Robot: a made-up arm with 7 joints.
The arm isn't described. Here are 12 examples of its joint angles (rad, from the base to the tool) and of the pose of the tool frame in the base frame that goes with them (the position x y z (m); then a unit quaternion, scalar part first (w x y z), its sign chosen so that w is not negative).
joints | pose
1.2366 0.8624 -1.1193 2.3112 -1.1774 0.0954 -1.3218 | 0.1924 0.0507 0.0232 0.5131 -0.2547 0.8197 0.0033
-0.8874 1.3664 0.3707 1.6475 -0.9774 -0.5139 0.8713 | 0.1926 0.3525 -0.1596 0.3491 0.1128 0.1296 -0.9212
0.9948 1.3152 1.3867 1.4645 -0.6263 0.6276 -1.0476 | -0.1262 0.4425 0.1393 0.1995 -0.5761 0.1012 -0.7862
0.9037 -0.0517 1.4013 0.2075 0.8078 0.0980 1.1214 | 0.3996 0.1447 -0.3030 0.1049 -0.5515 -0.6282 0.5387
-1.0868 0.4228 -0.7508 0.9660 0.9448 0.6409 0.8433 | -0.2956 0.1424 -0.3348 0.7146 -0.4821 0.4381 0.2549
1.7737 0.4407 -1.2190 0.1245 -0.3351 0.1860 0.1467 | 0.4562 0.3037 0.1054 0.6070 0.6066 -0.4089 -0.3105
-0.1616 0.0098 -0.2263 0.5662 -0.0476 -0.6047 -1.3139 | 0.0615 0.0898 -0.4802 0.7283 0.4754 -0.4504 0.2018
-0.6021 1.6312 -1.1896 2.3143 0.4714 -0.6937 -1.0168 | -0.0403 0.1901 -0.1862 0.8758 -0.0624 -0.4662 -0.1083
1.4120 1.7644 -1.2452 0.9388 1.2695 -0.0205 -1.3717 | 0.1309 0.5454 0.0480 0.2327 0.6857 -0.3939 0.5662
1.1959 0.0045 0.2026 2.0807 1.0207 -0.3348 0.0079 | 0.1868 0.1639 0.1690 0.2512 0.4304 0.8591 -0.1162
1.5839 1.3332 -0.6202 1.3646 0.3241 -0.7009 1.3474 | 0.2126 0.3684 0.2131 0.2471 0.3301 -0.4951 -0.7648
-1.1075 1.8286 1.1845 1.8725 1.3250 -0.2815 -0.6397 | 0.2815 0.2146 0.0345 0.5255 0.0671 -0.8476 -0.0311
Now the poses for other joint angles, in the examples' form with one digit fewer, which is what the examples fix.
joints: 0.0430 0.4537 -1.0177 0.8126 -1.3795 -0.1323 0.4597
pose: 0.120 0.156 -0.447 0.308 0.034 0.004 -0.951
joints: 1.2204 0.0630 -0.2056 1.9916 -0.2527 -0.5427 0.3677
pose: 0.209 0.076 0.175 0.287 -0.139 0.899 0.299
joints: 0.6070 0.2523 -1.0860 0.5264 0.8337 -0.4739 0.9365
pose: 0.327 0.121 -0.362 0.650 -0.420 -0.485 -0.408
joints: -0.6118 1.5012 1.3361 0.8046 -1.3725 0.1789 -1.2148
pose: 0.125 0.553 0.102 0.169 -0.943 0.058 0.280
